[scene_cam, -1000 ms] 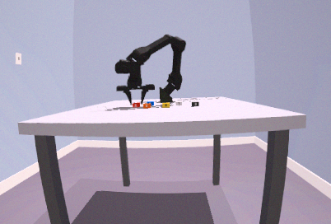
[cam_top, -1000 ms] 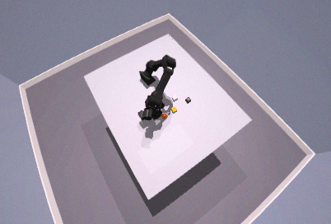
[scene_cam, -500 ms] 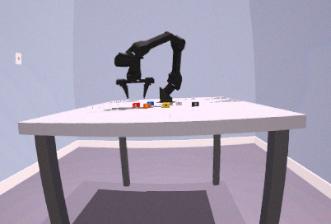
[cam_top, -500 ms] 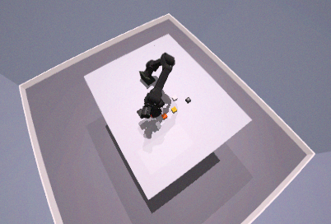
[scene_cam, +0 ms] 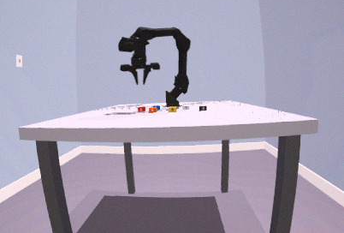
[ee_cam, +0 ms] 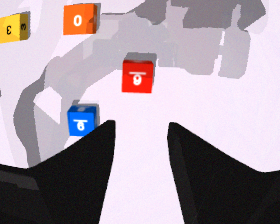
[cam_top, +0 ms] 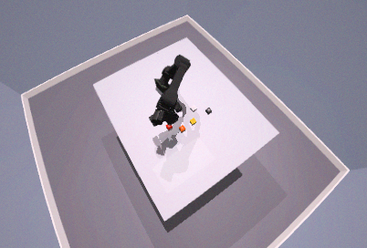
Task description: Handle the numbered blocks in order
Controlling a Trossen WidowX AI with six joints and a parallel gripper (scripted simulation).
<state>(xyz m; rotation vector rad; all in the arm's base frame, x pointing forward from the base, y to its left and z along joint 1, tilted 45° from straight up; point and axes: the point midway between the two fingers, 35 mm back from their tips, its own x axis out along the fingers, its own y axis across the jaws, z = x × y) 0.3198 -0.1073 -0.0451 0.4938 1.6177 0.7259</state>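
My gripper tip is 120 mm above the blue block, 60 mm to the right of it and 60 mm past it. The rest, counted from my gripper tip: yellow block (160 mm to the left, 120 mm below, 50 mm ahead); red block (120 mm below); orange block (120 mm below, 70 mm to the left, 60 mm ahead).
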